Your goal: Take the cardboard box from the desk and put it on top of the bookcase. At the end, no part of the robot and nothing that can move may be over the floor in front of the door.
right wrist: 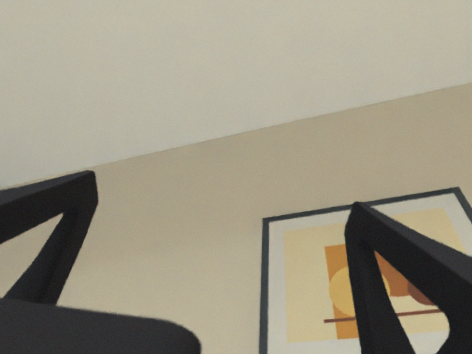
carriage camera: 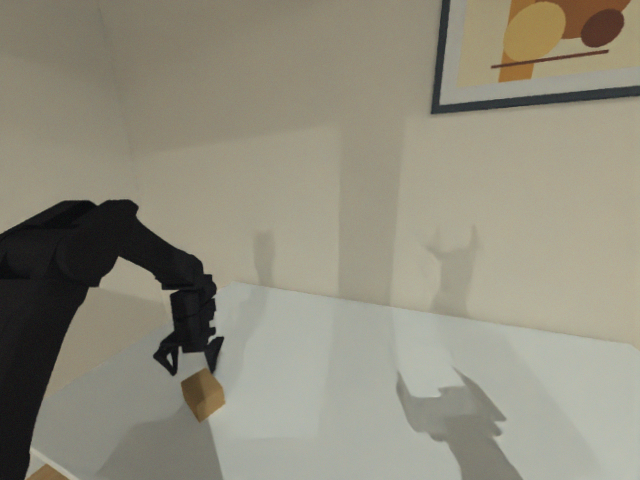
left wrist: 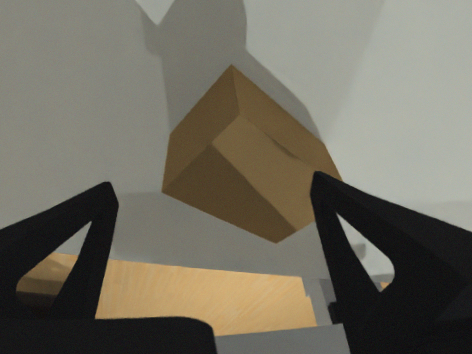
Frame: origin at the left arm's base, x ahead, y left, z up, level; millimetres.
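Where they show: left gripper, fingertip midpoint: [carriage camera: 194, 373] [left wrist: 213, 187]; right gripper, fingertip midpoint: [right wrist: 223, 200].
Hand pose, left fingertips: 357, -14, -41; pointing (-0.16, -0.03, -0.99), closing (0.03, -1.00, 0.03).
Observation:
After its pixels a point has its place, as x, y, z.
The brown cardboard box [carriage camera: 202, 393] @[313, -55, -53] [left wrist: 260, 160] @[362, -37, -53] sits on the pale desk [carriage camera: 289, 361] @[453, -233, -103] [left wrist: 75, 100] @[370, 64, -103], at the lower left in the carriage view and turned at an angle in the left wrist view. My left gripper [carriage camera: 194, 372] @[357, -14, -41] [left wrist: 213, 187] @[357, -14, -41] is open, points down and stands over the desk by the box. In the left wrist view, one fingertip overlaps the box's right corner; whether they touch cannot be told. My right gripper [right wrist: 223, 200] @[39, -624, 436] is open and empty, pointing at the wall and ceiling. The bookcase and the door do not show.
A framed picture [carriage camera: 436, 62] @[713, -695, 753] [right wrist: 266, 280] @[706, -709, 839] hangs on the wall behind the desk. Wooden floor [carriage camera: 47, 473] @[598, 887, -823] [left wrist: 200, 295] @[-1836, 173, -823] shows past the desk's near edge. Shadows of the arms fall on the desk and wall.

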